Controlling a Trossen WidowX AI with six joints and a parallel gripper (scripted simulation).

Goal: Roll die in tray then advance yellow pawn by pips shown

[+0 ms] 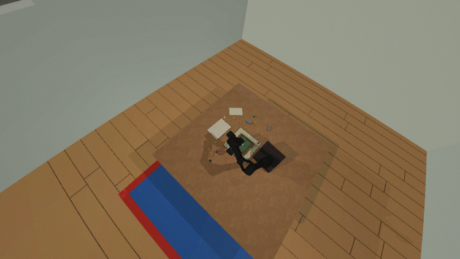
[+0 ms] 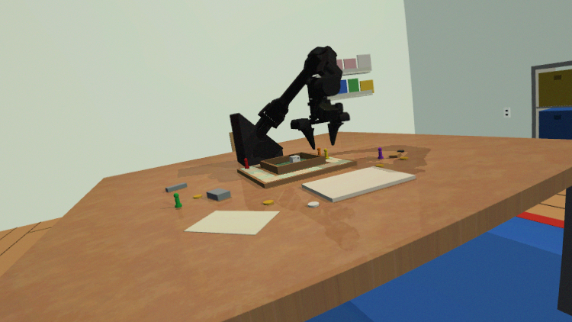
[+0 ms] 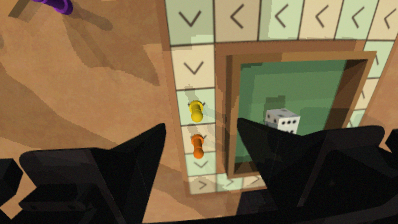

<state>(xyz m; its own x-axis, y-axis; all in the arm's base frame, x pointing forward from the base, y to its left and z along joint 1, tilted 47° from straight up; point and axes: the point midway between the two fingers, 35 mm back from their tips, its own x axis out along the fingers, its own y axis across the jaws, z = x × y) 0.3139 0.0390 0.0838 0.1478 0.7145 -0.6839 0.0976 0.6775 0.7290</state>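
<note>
Now: the yellow pawn 20 mm below my gripper tip. From my gripper tip the other things lie so: green felt (110 mm to the right, 40 mm below, 30 mm behind); orange pawn (40 mm behind, 20 mm below, 10 mm to the left); white die (100 mm to the right, 30 mm behind, 20 mm below).
</note>
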